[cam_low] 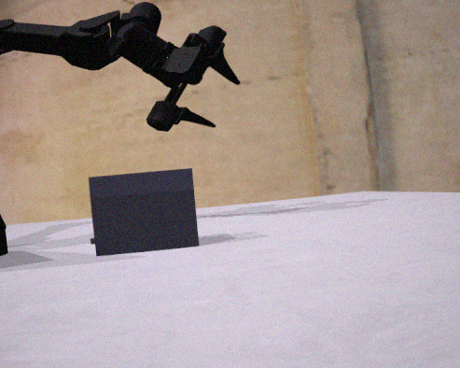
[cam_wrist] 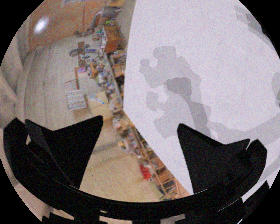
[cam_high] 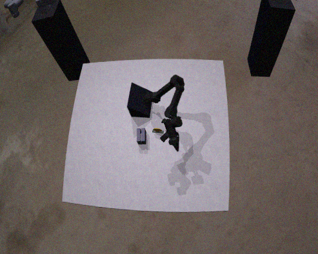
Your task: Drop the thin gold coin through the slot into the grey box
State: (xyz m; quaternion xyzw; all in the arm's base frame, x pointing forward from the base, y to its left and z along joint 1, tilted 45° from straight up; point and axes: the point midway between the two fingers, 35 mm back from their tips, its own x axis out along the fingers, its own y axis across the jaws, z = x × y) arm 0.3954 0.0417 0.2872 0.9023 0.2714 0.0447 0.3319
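Right now the gold coin is 210 mm behind my gripper tip, 150 mm to the right of it and 150 mm below it.
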